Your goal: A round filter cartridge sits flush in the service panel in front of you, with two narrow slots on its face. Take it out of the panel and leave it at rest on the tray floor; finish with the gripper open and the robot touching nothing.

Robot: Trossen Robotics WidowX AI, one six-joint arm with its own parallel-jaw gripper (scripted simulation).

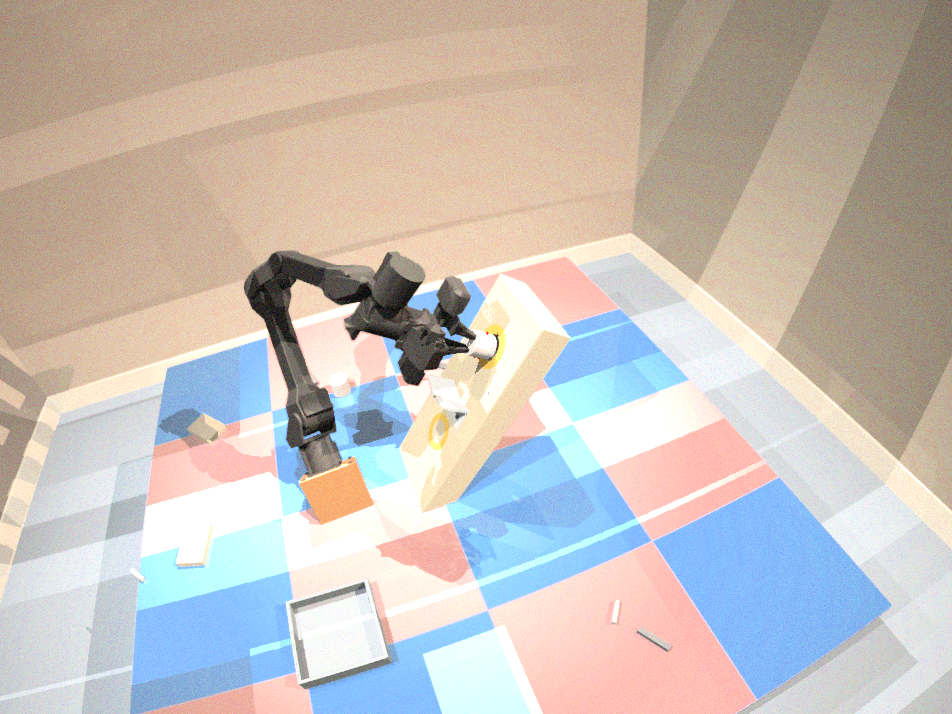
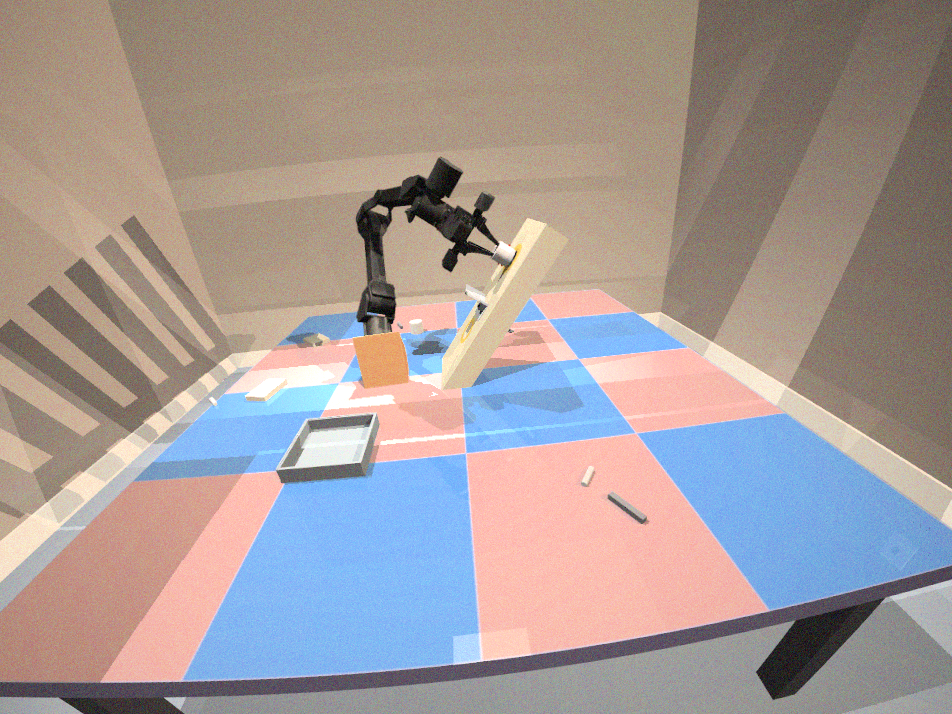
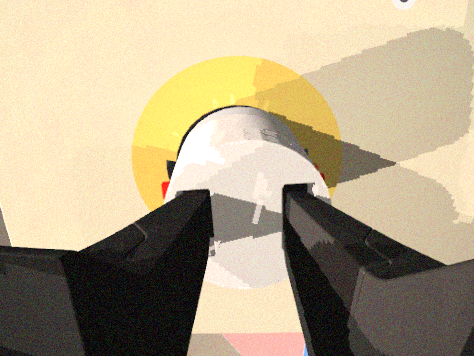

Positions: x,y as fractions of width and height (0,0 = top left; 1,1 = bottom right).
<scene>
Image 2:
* cream service panel: 0.56,0.34
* grey tray: 0.35,0.63
</scene>
